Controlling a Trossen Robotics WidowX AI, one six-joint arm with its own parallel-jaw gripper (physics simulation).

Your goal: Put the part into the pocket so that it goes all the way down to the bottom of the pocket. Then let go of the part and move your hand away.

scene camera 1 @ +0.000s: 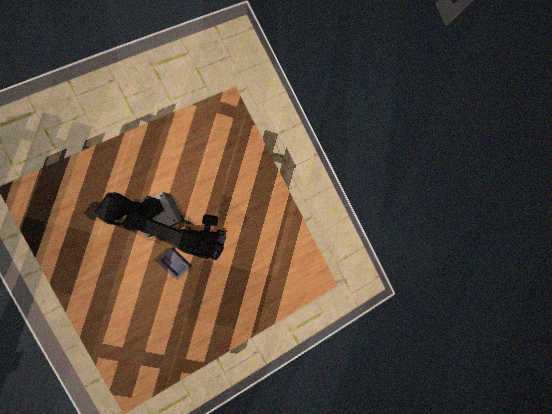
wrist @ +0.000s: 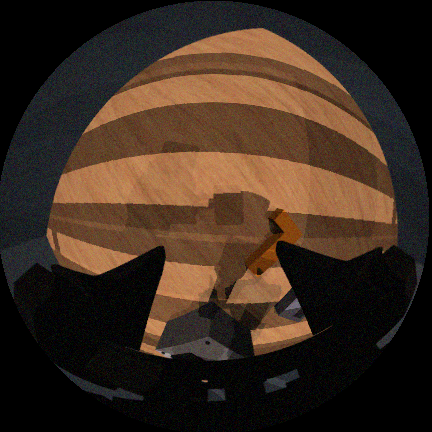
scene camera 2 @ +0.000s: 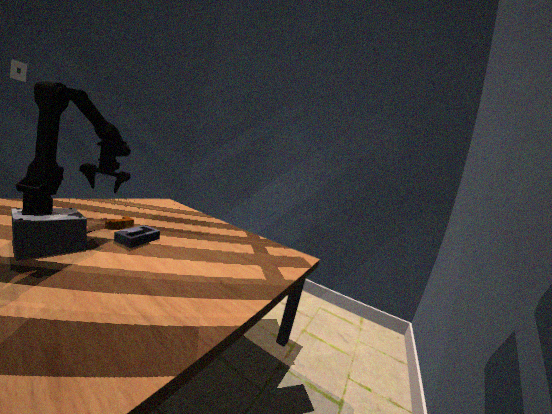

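Observation:
The orange, angular part lies on the table; in scene camera 1 the arm hides it. The dark grey block with the pocket sits near the part, apart from it; the right finger partly covers the block in the wrist view. My gripper is open and empty, its fingers pointing down well above the table. In the wrist view the part shows beside and behind the right fingertip, right of the middle of the gap.
The grey robot base stands on the striped, shadowed wooden table, close to the pocket block. The table's edge and a corner show in scene camera 2.

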